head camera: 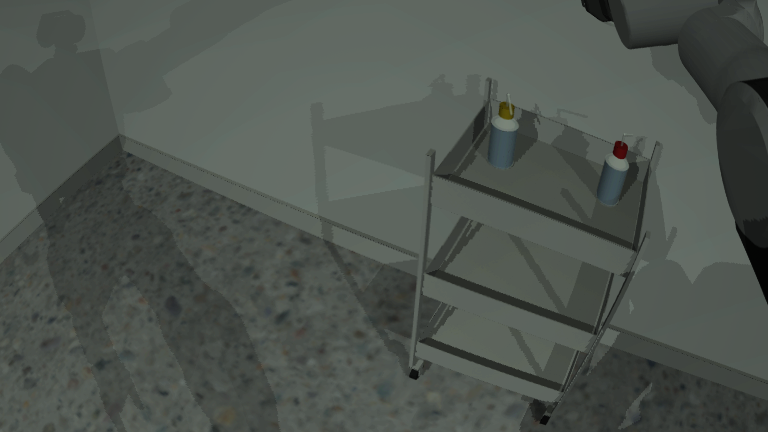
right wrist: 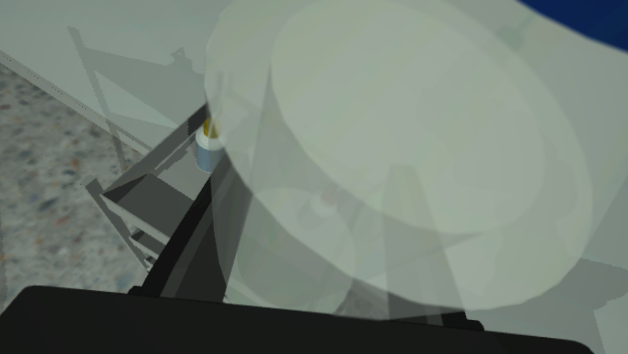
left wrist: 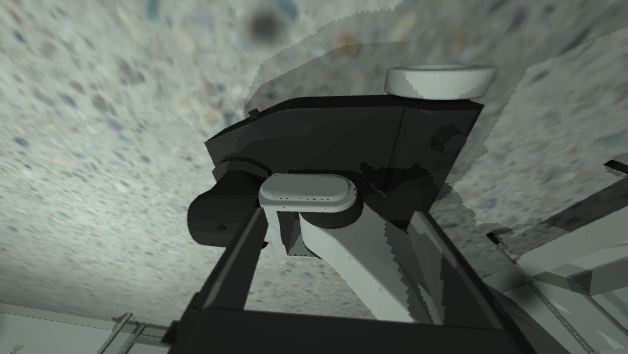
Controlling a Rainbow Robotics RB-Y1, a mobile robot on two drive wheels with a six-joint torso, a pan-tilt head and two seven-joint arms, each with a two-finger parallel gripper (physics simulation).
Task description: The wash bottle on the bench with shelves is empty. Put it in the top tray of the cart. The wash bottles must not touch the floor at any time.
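Frame: origin at the robot's base, x down, y right, z back, level; millimetres.
Seen in the pictures: left gripper, fingertip midpoint: (left wrist: 335,218); right gripper, fingertip midpoint: (right wrist: 317,176).
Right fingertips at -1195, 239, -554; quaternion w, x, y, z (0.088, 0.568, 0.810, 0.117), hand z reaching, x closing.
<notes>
A point is followed by its place in that frame, as x, y, z.
A translucent, empty-looking wash bottle (right wrist: 410,110) fills the middle of the right wrist view, close to the camera, with a blue part at the top right corner. My right gripper (right wrist: 317,176) {-1195, 239, -554} is shut on it; the fingers show on both sides and through it. In the head camera, the cart's top tray (head camera: 531,222) {-706, 187, -612} (right wrist: 155,200) {-663, 69, -722} holds a blue-filled bottle with a yellow cap (head camera: 502,145) (right wrist: 210,152) at the back left and one with a red cap (head camera: 611,180) (right wrist: 322,204) at the right. My left gripper (left wrist: 335,218) {-474, -225, 227} is open and empty. The bench with shelves does not show.
The cart (head camera: 418,300) {-383, -7, -678} has two lower trays and stands near the wall. My right arm (head camera: 743,145) {-1284, 141, -48} is at the right edge of the head view. The robot's dark base (left wrist: 325,135) {-169, -163, 240} and a white wheel (left wrist: 440,84) lie beyond the left fingers, over speckled floor.
</notes>
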